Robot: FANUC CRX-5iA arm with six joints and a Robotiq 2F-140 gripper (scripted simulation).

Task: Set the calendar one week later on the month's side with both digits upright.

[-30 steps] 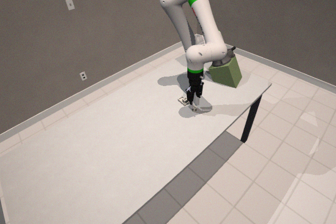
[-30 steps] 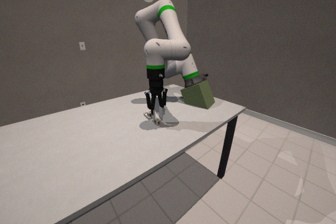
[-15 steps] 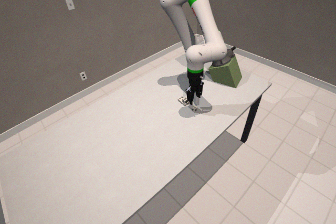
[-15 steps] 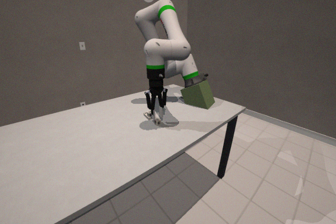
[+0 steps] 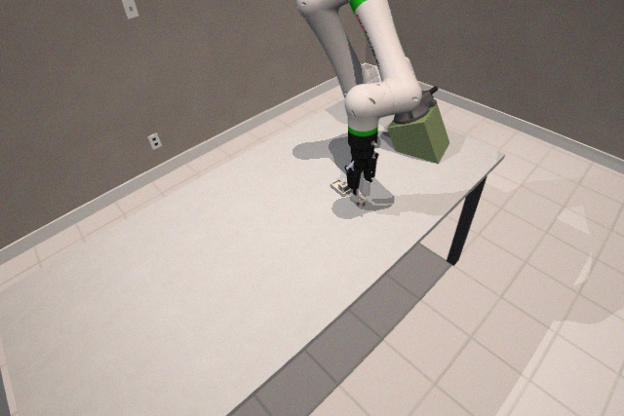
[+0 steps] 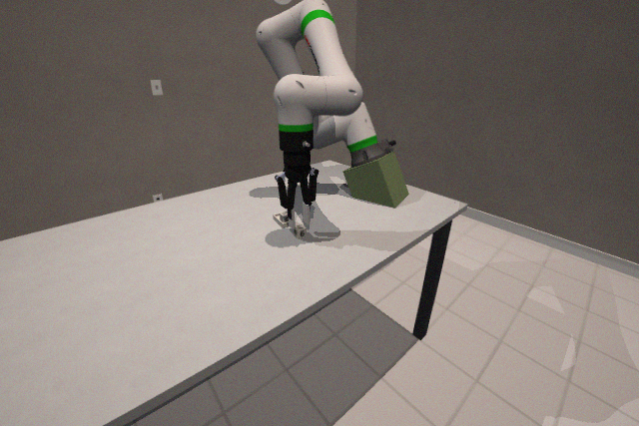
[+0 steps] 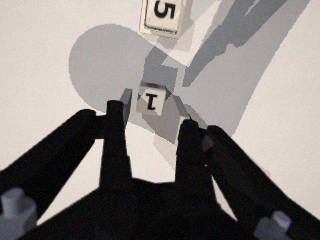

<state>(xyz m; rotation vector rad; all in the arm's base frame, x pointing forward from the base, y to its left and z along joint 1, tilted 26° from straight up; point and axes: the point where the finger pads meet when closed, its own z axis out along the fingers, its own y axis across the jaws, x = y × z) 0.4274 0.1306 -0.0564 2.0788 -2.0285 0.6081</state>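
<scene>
The white calendar cube lies 6 cm below my hand.
</scene>
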